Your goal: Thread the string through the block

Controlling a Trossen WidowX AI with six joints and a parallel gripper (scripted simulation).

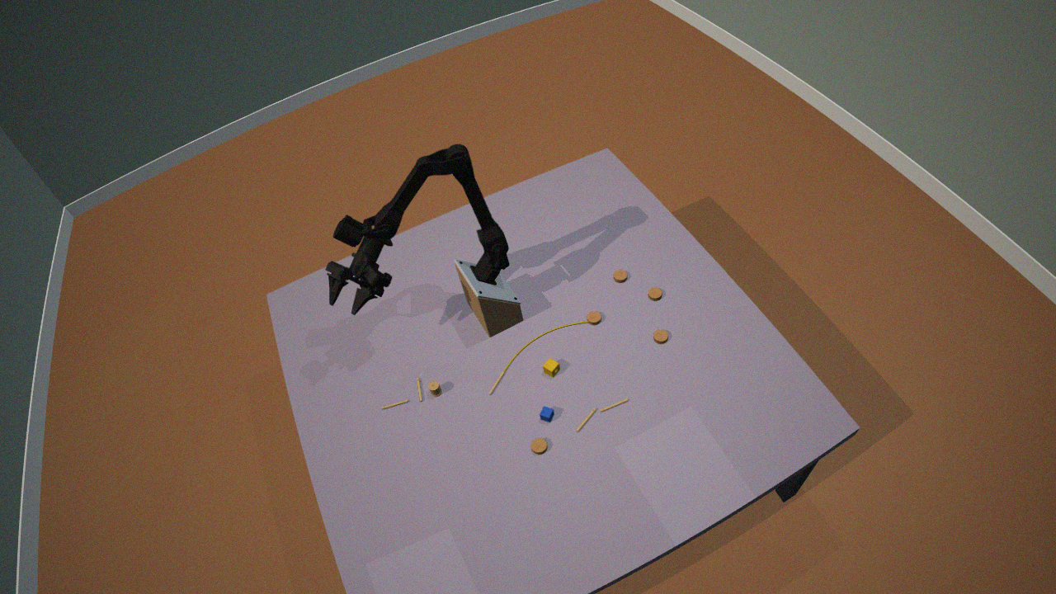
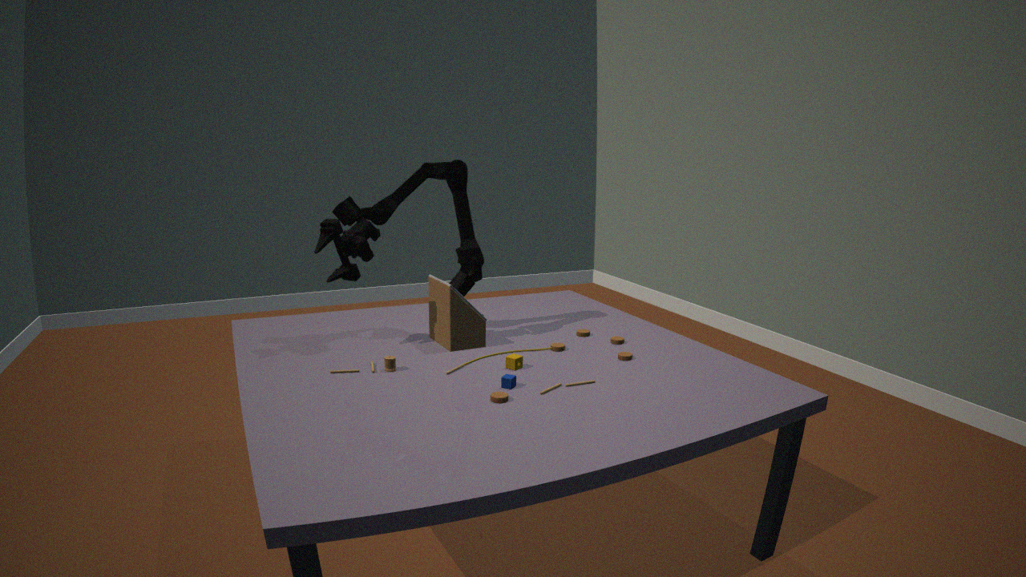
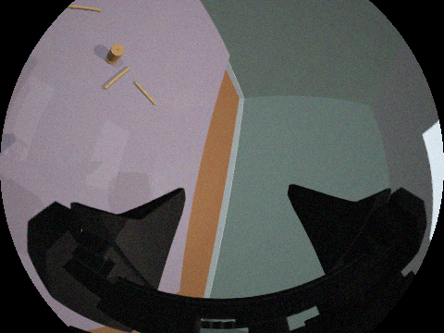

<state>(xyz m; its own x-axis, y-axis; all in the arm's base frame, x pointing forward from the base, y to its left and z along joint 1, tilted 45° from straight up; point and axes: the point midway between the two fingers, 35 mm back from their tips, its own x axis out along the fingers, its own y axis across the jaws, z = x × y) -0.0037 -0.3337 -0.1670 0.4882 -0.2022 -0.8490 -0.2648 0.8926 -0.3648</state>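
The yellow block is 440 mm to the left of my gripper tip, 280 mm ahead of it and 220 mm below it. Round my gripper tip: small wooden block 220 mm below, 190 mm ahead, 140 mm to the left; blue cube 390 mm ahead, 370 mm to the left, 220 mm below; thin wooden stick 310 mm to the left, 230 mm below, 230 mm ahead.
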